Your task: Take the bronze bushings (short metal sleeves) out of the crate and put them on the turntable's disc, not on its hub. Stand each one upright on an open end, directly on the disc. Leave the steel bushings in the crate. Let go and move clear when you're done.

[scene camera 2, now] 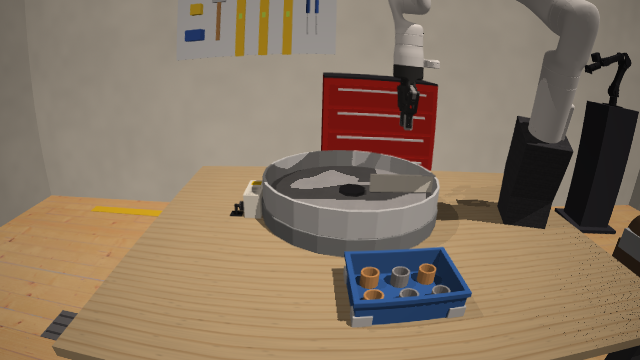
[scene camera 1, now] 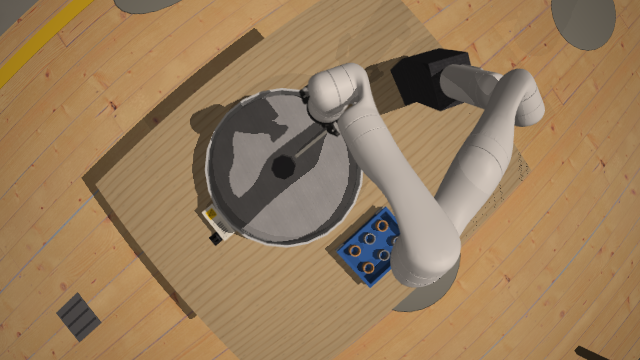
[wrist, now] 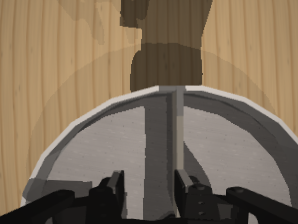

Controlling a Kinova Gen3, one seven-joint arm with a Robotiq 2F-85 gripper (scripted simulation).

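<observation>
Grey turntable disc [scene camera 1: 261, 186], also in the wrist view [wrist: 138, 137]. Blue crate [scene camera 1: 368, 253]. The gripper [scene camera 2: 405, 128], also in the wrist view [wrist: 149, 183].
</observation>
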